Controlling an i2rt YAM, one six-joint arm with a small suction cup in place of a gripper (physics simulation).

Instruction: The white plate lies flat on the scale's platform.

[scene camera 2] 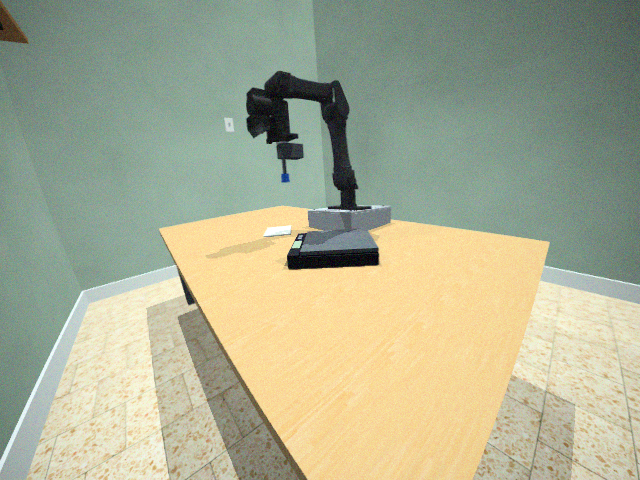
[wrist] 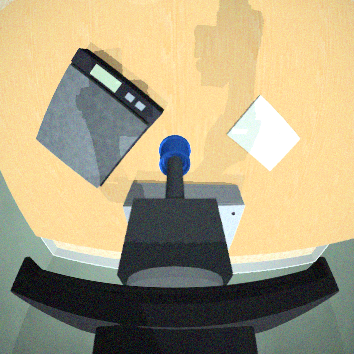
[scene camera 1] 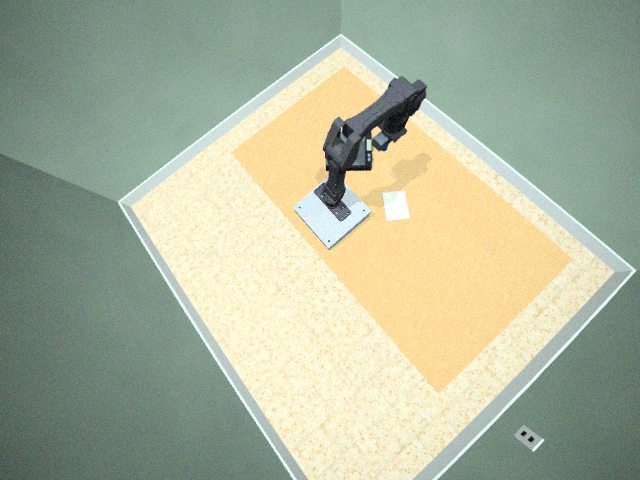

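Where they show: hand, tool point: (scene camera 2: 285,182) (wrist: 174,149) (scene camera 1: 384,148); arm's base, link origin: (scene camera 2: 348,208) (scene camera 1: 332,202).
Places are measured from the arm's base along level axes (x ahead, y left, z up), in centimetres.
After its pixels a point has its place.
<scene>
The white plate (scene camera 1: 396,205) {x 24.4, y -19.9, z -7.3 cm} (scene camera 2: 278,230) {x 24.2, y -19.2, z -7.2 cm} (wrist: 267,135) {x 24.2, y -19.8, z -7.2 cm} lies flat on the table, a little apart from the scale and near the arm's base. The black scale (scene camera 2: 336,249) {x 32.4, y 26.2, z -3.3 cm} (wrist: 95,120) {x 27.5, y 15.6, z -3.3 cm} stands on the table with its grey platform uncovered and a pale green display along one edge; in scene camera 1 the arm partly hides the scale (scene camera 1: 361,164) {x 25.0, y 6.9, z -3.4 cm}. My gripper, a blue suction cup (scene camera 1: 384,147) {x 29.0, y -0.6, z 13.5 cm} (scene camera 2: 285,178) (wrist: 175,150), is open and holds nothing. It hangs high above the table, and in the wrist view it appears between the scale and the plate.
The arm's base stands on a light grey block (scene camera 1: 329,229) {x -9.5, y -9.2, z -1.1 cm} (scene camera 2: 375,217) {x -4.2, y 11.0, z -3.3 cm} (wrist: 232,220) {x 5.7, y -13.4, z -0.4 cm} beside the plate and the scale. The wooden table (scene camera 1: 439,289) {x 11.0, y -61.5, z -7.8 cm} (scene camera 2: 387,330) {x 44.2, y 49.4, z -7.8 cm} (wrist: 165,30) {x 44.2, y 2.3, z -7.8 cm} carries them all. The arm's shadow falls on the table near the plate and across part of the scale.
</scene>
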